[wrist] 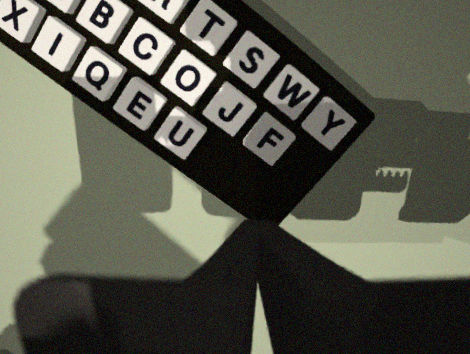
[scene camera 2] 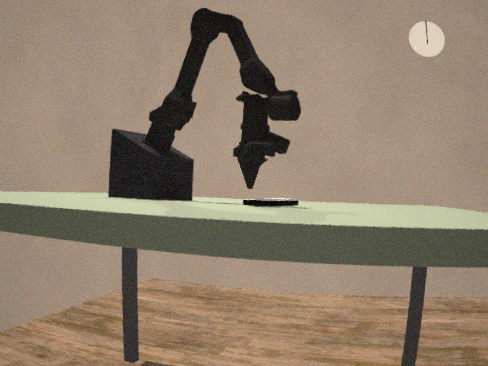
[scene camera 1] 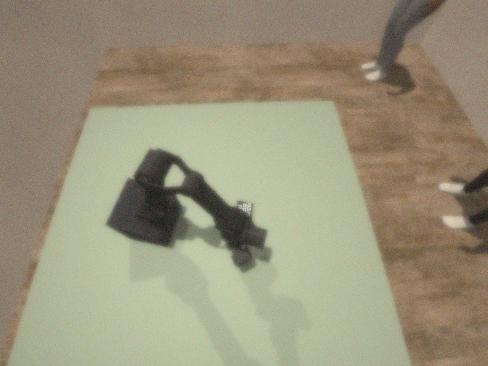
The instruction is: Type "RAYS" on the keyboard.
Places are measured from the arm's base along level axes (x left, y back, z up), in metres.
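Pixels of known places: gripper, between the fingertips: [wrist: 255, 232] [scene camera 2: 249, 188]; arm's base, origin of its link: [scene camera 2: 155, 146] [scene camera 1: 146, 211].
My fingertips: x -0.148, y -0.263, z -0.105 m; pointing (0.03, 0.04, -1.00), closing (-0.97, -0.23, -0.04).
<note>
For each thing: its top centre in the pictures, then the offset to it from my fingertips. "spot": a spot on its surface instead. Level surfaces: height alone.
- black keyboard, centre of its top: [wrist: 112, 22] [scene camera 2: 273, 198] [scene camera 1: 241, 224] dx +0.067, dy -0.054, dz -0.021 m
- Y key, centre of its top: [wrist: 330, 124] dx -0.018, dy -0.039, dz -0.021 m
- S key, centre of its top: [wrist: 251, 59] dx +0.016, dy -0.054, dz -0.021 m
- R key, a spot on its surface: [wrist: 167, 6] spot: dx +0.049, dy -0.063, dz -0.021 m
- pale green table, height of its surface: dz -0.037 m
The black keyboard [scene camera 1: 245, 206] [scene camera 2: 270, 202] [wrist: 235, 175] with pale keys lies on the table, slanted in the wrist view, partly under the arm in scene camera 1. In the wrist view the Y key [wrist: 329, 123] is at its right end, then W, then the S key [wrist: 251, 60], then T; the R key [wrist: 167, 6] is cut by the top edge. The A key does not show there. My gripper [scene camera 2: 250, 187] [wrist: 255, 232] is shut and empty. Its tips are a little above the keyboard's level; in the wrist view they overlap its lower corner, below the U and F keys.
The pale green table [scene camera 1: 300, 150] [scene camera 2: 390, 217] carries the arm's dark base [scene camera 1: 142, 215] [scene camera 2: 150, 172]. Arm shadows fall across table and keyboard. Beyond the table in scene camera 1 are a person's legs [scene camera 1: 395, 37] and other feet [scene camera 1: 455, 222] at the right edge.
</note>
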